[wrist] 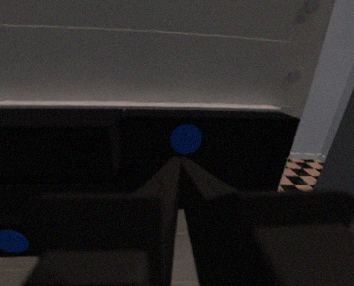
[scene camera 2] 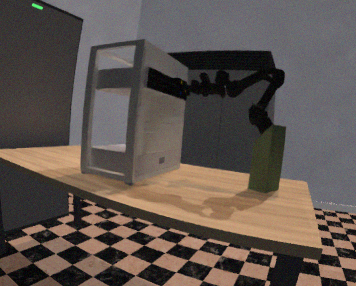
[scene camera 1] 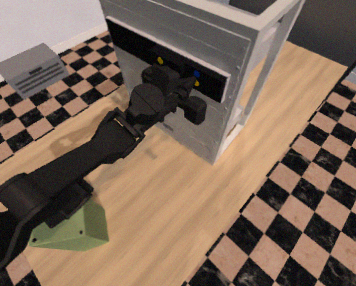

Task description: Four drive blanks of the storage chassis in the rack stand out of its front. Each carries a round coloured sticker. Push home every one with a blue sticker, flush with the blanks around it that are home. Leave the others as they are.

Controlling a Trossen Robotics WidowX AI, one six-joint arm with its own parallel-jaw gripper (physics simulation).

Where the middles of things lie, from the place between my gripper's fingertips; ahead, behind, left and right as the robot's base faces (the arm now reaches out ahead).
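Labels:
I find the grey rack point(scene camera 1: 221, 51) 15 cm below my hand, 19 cm ahead of it and 11 cm to the left of it.

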